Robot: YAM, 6 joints.
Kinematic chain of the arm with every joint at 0, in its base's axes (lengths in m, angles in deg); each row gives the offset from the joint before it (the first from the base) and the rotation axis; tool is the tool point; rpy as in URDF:
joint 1: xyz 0 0 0.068 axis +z
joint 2: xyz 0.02 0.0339 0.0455 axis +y
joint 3: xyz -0.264 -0.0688 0 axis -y
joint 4: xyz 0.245 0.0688 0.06 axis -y
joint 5: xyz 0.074 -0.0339 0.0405 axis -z
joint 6: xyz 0.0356 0 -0.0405 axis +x
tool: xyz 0 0 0 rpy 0 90 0
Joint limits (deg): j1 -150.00..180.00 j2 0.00..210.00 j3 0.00..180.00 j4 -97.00..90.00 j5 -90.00..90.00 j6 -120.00..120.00
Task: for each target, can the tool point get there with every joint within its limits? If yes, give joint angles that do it. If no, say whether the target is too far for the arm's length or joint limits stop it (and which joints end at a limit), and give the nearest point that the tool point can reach.
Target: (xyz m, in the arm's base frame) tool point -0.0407 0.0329 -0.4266
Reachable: no: joint limits stop it (at a limit: joint 2) | nearest point -0.0714 0.0577 -0.3446 | short by 0.091 m
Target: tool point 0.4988 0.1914 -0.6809
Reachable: no: too far | nearest point 0.3659 0.1404 -0.3508 | short by 0.360 m
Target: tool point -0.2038 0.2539 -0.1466
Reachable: yes | joints 133.48 162.24 61.39 35.26 48.87 69.77
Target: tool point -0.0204 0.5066 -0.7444
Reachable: no: too far | nearest point -0.0149 0.3697 -0.3594 | short by 0.409 m
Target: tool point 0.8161 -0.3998 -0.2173
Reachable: no: too far | nearest point 0.5447 -0.2668 -0.1048 | short by 0.322 m
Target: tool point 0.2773 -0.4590 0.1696
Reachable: yes | joints -58.49 133.47 99.98 6.08 5.63 -0.06
